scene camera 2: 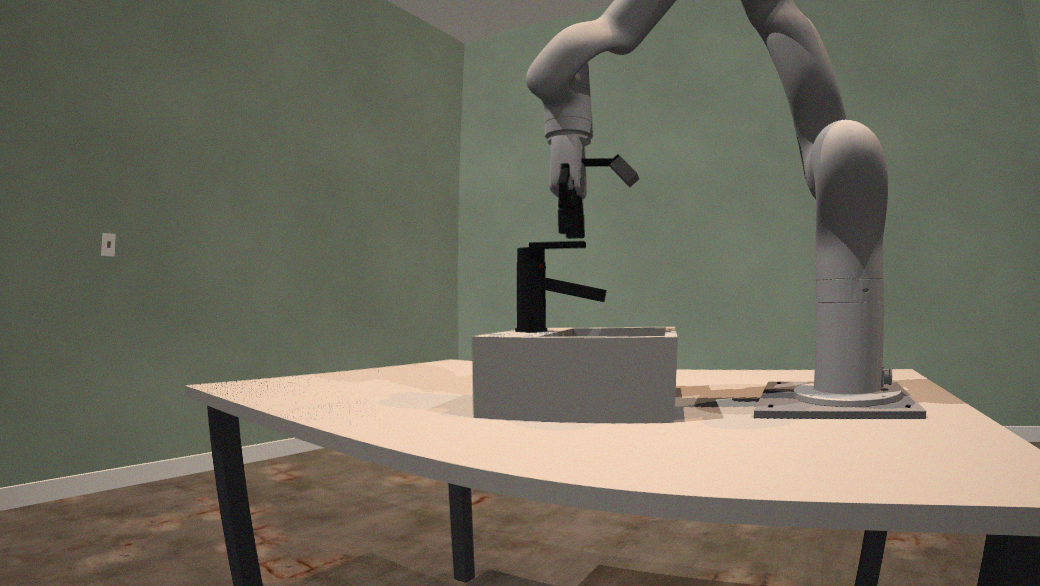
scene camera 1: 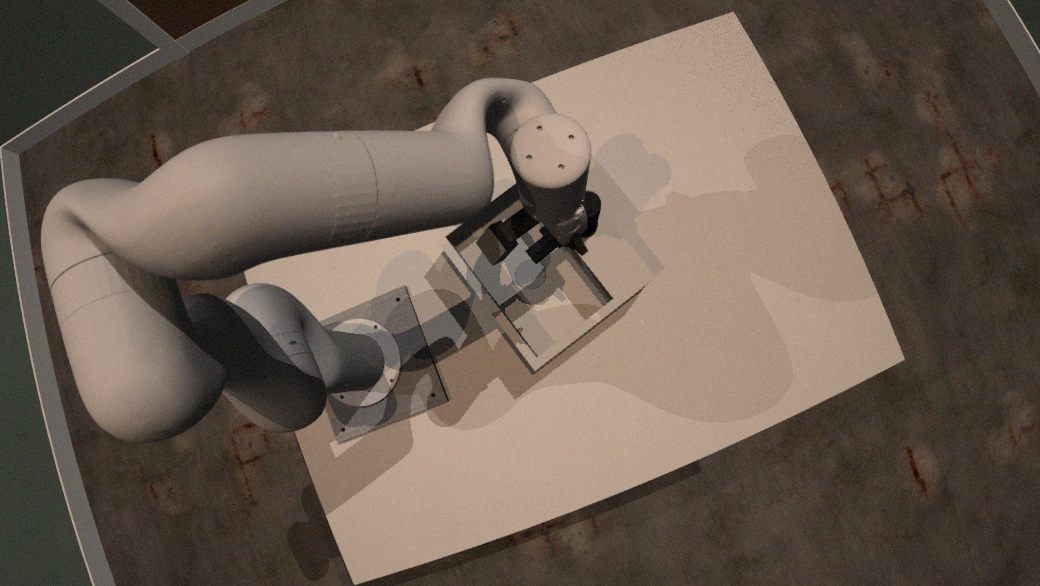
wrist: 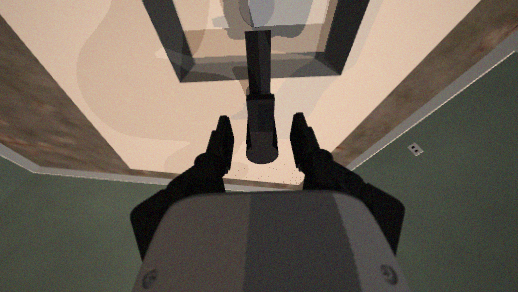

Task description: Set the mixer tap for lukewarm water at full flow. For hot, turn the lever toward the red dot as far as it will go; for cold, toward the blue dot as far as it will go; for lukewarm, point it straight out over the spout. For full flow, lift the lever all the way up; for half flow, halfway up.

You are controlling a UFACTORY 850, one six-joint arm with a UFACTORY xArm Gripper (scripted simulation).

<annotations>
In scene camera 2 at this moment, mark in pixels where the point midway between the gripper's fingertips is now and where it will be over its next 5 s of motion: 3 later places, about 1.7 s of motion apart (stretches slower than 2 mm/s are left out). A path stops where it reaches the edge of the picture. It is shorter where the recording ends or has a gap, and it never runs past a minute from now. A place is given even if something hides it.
The gripper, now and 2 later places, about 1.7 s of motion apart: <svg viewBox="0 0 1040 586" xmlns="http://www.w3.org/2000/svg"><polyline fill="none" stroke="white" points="572,235 572,254 565,243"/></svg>
</annotations>
